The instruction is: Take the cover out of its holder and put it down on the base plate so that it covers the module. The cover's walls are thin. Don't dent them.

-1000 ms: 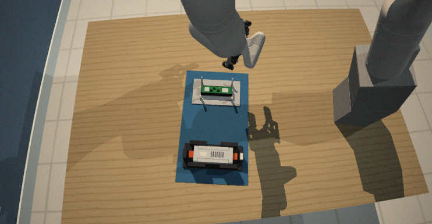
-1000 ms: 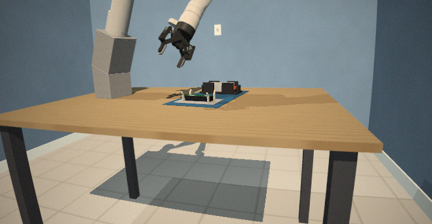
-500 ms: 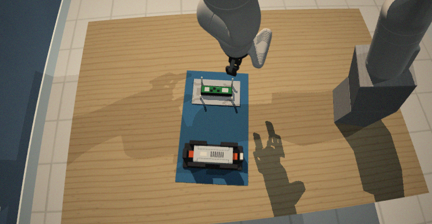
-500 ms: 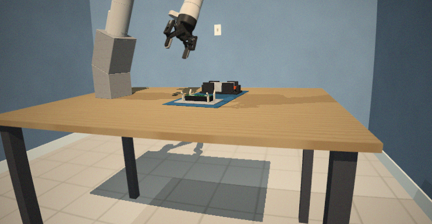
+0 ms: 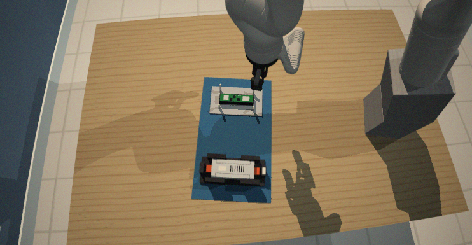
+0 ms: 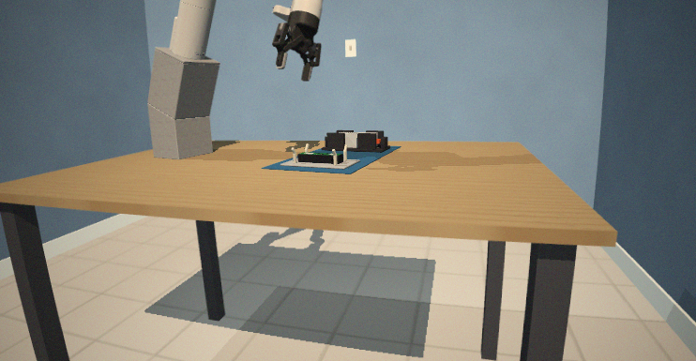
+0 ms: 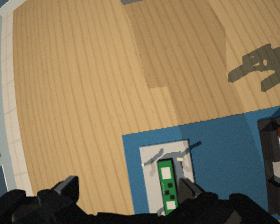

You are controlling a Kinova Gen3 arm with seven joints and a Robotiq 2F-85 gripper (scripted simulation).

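Right now my hand is 23 cm to the right of the white cover, 19 cm above it and 6 cm short of it.
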